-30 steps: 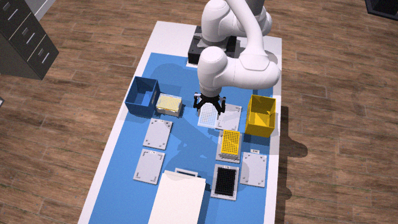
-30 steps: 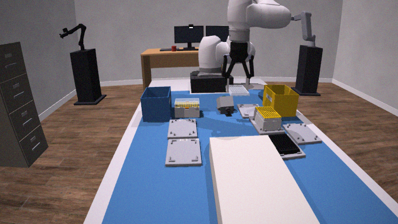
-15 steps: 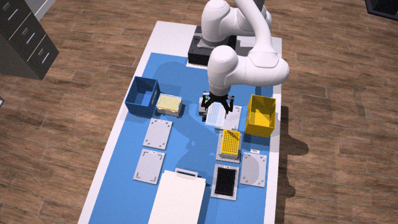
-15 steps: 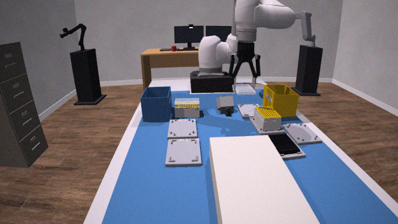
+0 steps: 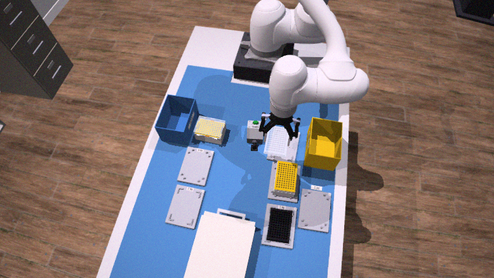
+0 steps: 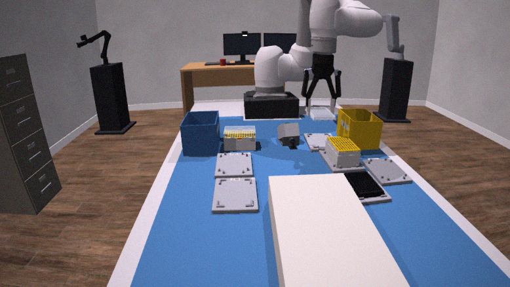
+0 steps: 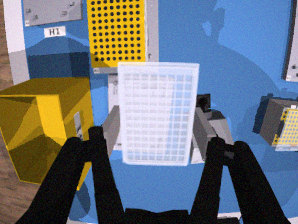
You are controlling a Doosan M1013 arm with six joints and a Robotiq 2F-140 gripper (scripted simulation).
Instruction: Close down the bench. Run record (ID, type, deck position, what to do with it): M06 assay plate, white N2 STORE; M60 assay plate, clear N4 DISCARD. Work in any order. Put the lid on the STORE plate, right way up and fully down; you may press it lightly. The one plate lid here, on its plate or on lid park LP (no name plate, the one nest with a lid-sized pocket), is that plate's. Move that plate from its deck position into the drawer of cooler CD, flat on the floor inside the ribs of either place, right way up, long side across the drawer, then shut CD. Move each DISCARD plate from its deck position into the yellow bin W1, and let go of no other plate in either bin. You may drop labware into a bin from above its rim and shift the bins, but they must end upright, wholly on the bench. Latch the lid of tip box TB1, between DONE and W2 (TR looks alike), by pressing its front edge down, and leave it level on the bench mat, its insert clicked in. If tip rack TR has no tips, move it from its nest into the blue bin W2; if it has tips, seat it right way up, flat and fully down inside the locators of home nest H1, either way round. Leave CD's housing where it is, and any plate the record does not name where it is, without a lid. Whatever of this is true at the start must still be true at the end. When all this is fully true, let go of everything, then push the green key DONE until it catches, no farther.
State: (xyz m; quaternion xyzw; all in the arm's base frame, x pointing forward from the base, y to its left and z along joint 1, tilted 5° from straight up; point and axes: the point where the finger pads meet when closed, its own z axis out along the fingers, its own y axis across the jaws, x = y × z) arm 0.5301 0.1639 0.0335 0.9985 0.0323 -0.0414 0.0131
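Now: the tip rack TR 100 mm ahead of my hand, 60 mm to the left of it and 110 mm below it. The rest, counted from my hand: green key DONE (110 mm behind, 110 mm to the right, 100 mm below); then lid park nest (60 mm behind, 30 mm to the left, 160 mm below); then clear assay plate (20 mm below).
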